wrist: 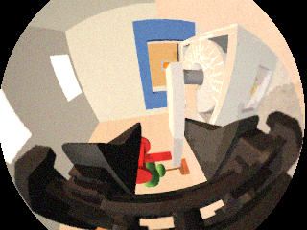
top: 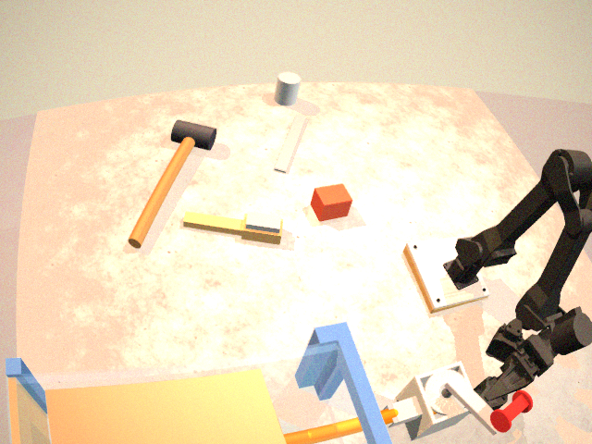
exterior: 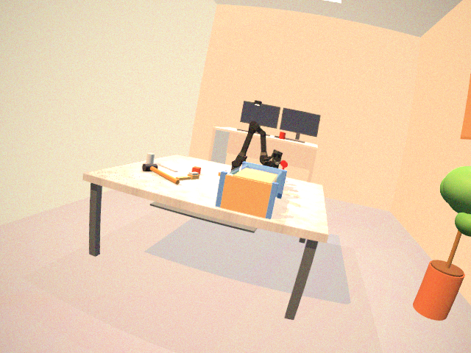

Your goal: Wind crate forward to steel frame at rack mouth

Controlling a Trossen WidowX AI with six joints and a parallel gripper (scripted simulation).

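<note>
The crank handle is 1 cm to the left of my gripper tip, 1 cm below it and 1 cm behind it. From my gripper tip the other things lie so: yellow hand tool: 52 cm to the right, 14 cm ahead, 12 cm below; hand winch: 10 cm below, 6 cm to the right, 1 cm behind; red knob: 4 cm to the left, 2 cm behind, 2 cm above.
</note>
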